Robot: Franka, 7 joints.
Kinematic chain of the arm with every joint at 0, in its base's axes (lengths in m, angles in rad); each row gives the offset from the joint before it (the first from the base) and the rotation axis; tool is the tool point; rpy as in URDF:
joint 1: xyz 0 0 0.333 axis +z
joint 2: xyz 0 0 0 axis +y
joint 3: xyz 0 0 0.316 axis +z
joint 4: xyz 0.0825 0 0 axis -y
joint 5: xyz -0.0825 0 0.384 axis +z
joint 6: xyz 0 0 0 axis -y
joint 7: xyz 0.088 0 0 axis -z
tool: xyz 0 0 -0.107 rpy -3.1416 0 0
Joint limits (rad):
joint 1: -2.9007..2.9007
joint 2: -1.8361..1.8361
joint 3: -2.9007..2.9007
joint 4: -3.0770..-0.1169
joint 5: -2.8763..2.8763
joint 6: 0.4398..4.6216
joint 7: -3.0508..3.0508
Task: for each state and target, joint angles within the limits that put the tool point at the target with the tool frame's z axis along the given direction. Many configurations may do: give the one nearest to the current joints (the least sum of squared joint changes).
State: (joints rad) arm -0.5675 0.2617 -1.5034 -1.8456 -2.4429 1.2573 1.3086
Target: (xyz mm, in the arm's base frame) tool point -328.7 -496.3 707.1 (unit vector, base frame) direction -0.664 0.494 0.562
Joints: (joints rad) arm -0.9703 0.3410 -1.2212 -1.5736 -1.8422 1.5054 1.3086
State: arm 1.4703 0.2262 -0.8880 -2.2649 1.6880 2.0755 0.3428
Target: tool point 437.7 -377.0 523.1 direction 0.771 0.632 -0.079
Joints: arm 0.9703 -0.2892 -1.7181 -1.9230 1.2798 1.8297 0.3428
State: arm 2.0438 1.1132 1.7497 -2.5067 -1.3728 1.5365 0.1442
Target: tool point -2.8 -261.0 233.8 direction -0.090 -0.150 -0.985
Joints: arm 2.4930 1.2787 1.6909 -3.0731 -1.6123 1.8807 0.1442
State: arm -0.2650 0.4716 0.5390 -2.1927 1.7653 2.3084 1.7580
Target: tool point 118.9 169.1 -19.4 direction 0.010 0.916 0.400
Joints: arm -0.4151 1.3069 0.2883 -2.5450 1.2444 1.6482 1.7580
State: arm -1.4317 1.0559 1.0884 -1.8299 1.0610 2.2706 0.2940
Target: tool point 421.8 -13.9 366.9 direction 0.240 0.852 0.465
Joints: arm -1.8665 1.1824 1.6645 -2.5906 1.2063 2.1842 0.2940
